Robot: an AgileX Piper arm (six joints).
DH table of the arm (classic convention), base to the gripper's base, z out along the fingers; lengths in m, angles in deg. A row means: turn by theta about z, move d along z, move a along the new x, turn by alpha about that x. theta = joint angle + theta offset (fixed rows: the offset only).
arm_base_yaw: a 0; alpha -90; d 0.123; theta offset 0
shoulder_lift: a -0.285; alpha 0; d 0; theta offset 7.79
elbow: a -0.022; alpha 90; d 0; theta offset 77.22
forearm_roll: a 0; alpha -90; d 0.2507; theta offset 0
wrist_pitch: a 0; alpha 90; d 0; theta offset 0
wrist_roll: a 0; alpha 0; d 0.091; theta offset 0
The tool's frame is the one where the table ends.
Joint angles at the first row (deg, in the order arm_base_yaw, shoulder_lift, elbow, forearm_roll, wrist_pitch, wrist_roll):
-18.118 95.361 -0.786 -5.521 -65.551 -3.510
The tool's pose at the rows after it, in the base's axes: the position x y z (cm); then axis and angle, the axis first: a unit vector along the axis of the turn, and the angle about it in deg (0 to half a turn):
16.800 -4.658 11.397 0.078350 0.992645 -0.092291 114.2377
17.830 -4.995 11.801 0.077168 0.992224 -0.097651 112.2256
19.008 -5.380 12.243 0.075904 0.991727 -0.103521 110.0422
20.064 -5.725 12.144 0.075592 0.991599 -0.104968 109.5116
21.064 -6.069 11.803 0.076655 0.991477 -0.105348 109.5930
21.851 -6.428 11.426 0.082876 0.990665 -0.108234 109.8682
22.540 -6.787 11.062 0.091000 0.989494 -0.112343 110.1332
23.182 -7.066 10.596 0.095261 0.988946 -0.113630 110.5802
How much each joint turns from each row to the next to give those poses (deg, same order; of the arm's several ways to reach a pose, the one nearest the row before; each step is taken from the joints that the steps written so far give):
0.002 -0.001 -0.553 0.001 0.000 0.000
0.000 0.104 -2.185 0.000 0.002 0.000
-0.002 0.373 -2.529 -0.001 -0.102 0.000
0.002 1.784 -2.302 0.002 -0.030 -0.001
0.000 2.287 -2.215 0.110 0.003 0.001
-0.002 2.040 -1.813 0.664 0.000 0.000
0.000 1.828 -1.634 0.881 -0.001 0.000
-0.001 1.950 -1.531 0.449 -0.001 0.000

